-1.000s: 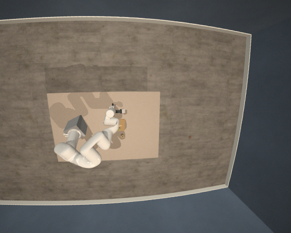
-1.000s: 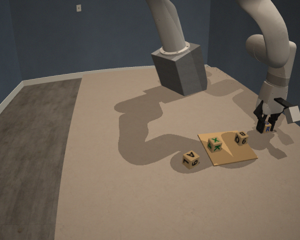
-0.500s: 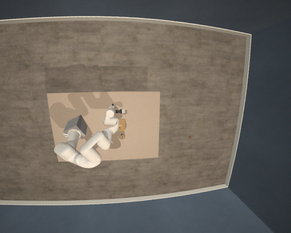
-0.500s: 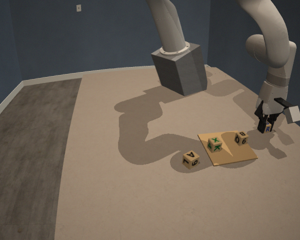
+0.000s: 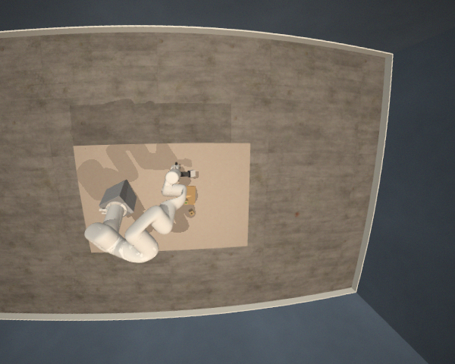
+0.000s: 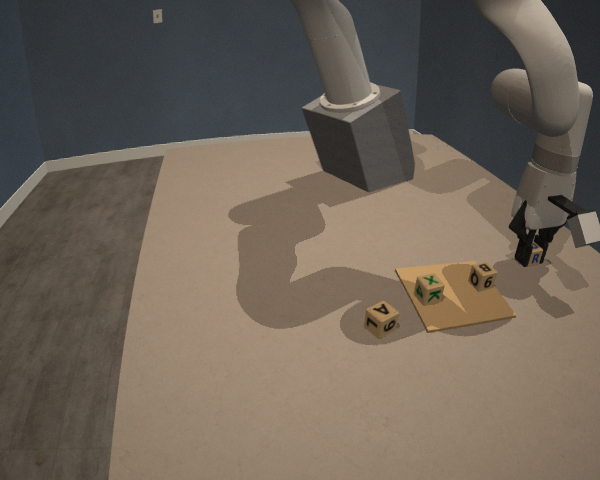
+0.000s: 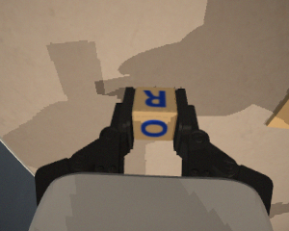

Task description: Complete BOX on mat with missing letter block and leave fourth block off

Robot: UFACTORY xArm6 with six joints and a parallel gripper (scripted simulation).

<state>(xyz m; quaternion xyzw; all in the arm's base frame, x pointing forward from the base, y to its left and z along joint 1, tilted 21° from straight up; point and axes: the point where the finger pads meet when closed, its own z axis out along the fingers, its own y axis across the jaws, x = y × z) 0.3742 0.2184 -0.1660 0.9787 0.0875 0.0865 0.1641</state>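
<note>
My gripper is now 7 cm short of the orange mat, 18 cm to the left of it and 2 cm above it.
</note>
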